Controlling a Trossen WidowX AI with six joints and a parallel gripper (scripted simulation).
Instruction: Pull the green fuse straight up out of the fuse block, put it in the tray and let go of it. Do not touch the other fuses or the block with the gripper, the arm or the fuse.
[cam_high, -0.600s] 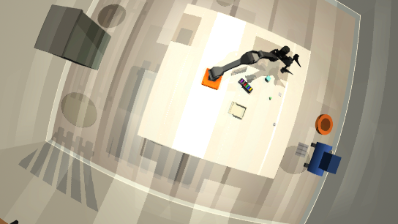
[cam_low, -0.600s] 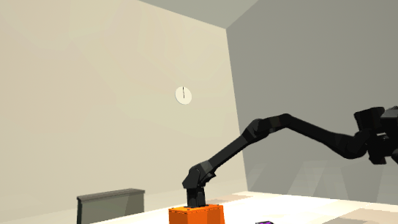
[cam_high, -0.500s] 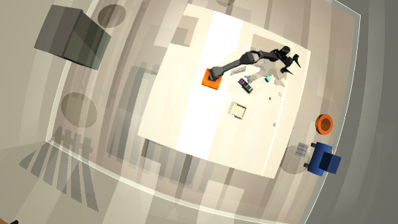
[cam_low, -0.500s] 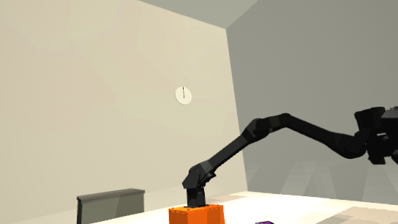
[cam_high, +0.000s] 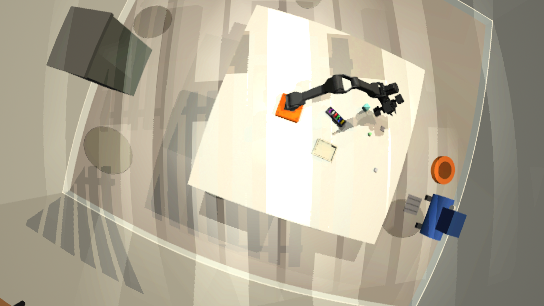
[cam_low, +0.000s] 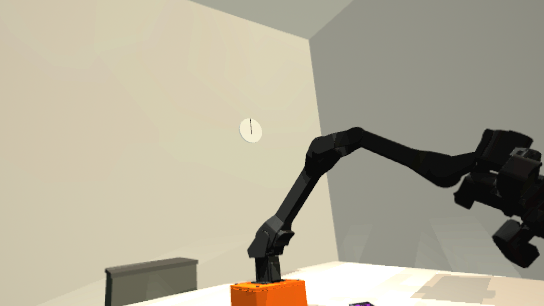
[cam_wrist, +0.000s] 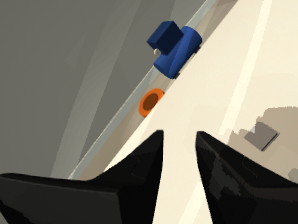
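My gripper tip is now 310 mm past the green fuse, 90 mm to the left of it and 130 mm above it. Round my gripper tip: yellow fuse: 270 mm behind, 110 mm to the right, 130 mm below; blue fuse: 290 mm behind, 100 mm to the right, 130 mm below; red fuse: 330 mm behind, 80 mm to the right, 130 mm below.
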